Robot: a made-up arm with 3 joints. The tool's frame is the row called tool. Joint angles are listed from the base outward. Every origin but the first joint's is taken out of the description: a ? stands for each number. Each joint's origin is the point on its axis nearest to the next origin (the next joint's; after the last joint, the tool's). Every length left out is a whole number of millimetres.
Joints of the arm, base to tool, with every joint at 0 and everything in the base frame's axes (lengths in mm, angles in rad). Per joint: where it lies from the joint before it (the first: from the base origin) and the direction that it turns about. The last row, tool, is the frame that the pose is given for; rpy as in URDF.
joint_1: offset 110 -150 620 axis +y
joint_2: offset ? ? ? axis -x
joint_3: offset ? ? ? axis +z
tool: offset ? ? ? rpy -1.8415 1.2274 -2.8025
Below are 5 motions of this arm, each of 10 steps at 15 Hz.
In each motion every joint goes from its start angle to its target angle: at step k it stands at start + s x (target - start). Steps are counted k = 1, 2, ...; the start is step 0. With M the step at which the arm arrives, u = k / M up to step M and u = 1 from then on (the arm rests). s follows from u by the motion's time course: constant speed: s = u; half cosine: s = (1 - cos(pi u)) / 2; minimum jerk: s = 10 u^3 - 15 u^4 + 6 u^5.
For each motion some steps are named. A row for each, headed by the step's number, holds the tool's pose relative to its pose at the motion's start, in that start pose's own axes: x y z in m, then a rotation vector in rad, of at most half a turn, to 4 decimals.
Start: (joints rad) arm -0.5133 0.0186 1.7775
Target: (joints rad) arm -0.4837 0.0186 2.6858
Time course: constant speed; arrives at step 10
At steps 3, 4, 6, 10:
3: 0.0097 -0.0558 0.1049 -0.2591 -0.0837 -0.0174
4: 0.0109 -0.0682 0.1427 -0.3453 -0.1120 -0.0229
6: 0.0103 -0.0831 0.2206 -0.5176 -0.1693 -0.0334
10: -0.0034 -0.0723 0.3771 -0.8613 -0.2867 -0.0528

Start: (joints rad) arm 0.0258 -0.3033 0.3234
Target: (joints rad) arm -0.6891 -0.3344 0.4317
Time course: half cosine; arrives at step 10
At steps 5, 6, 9, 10:
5: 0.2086 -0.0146 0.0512 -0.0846 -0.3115 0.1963
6: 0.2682 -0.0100 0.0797 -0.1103 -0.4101 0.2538
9: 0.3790 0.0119 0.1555 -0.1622 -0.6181 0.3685
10: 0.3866 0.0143 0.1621 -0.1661 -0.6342 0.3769

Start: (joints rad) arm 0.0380 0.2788 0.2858
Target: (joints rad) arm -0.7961 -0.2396 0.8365
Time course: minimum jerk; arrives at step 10
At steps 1, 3, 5, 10:
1: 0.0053 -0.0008 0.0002 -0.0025 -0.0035 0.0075
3: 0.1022 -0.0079 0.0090 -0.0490 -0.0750 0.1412
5: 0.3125 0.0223 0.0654 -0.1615 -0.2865 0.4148
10: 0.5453 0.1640 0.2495 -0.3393 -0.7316 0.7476

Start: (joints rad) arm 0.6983 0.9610 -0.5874
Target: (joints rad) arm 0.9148 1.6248 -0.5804
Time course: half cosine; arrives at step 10
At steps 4, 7, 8, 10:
4: 0.0190 0.0074 -0.0085 0.0134 -0.2375 -0.0436
7: 0.0552 0.0131 -0.0026 0.0174 -0.5494 -0.0793
8: 0.0654 0.0139 0.0022 0.0164 -0.6267 -0.0842
10: 0.0744 0.0145 0.0075 0.0149 -0.6935 -0.0871

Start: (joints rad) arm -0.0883 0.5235 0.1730
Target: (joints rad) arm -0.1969 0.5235 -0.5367
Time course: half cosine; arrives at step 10
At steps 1, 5, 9, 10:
1: 0.0004 0.0047 -0.0070 0.0180 0.0045 0.0033
5: 0.0000 0.1165 -0.1231 0.3649 0.0979 0.0735
9: -0.0191 0.2550 -0.1921 0.7065 0.2028 0.1524
10: -0.0207 0.2625 -0.1942 0.7240 0.2085 0.1567

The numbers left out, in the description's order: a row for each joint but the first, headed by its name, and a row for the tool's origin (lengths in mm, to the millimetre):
joint_2: -140 0 70
joint_3: 0 -90 200
tool: -430 10 0

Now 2 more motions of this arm.
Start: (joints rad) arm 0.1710 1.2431 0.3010
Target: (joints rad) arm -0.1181 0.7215 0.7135
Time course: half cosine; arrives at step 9
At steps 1, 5, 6, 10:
1: 0.0058 -0.0020 0.0016 -0.0076 0.0053 0.0137
5: 0.1408 -0.0128 0.0256 -0.1400 0.0508 0.2917
6: 0.1878 -0.0045 0.0308 -0.1750 0.0445 0.3799
10: 0.2628 0.0199 0.0385 -0.2244 0.0169 0.5181

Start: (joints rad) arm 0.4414 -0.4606 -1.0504
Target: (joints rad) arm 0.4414 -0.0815 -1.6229
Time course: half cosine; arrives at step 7
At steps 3, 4, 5, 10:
3: 0.0379 0.0683 -0.0896 0.2430 -0.0480 0.0990
4: 0.0599 0.1163 -0.1303 0.3776 -0.0689 0.1682
5: 0.0782 0.1636 -0.1599 0.4955 -0.0830 0.2379
10: 0.0930 0.2107 -0.1817 0.6027 -0.0920 0.3095

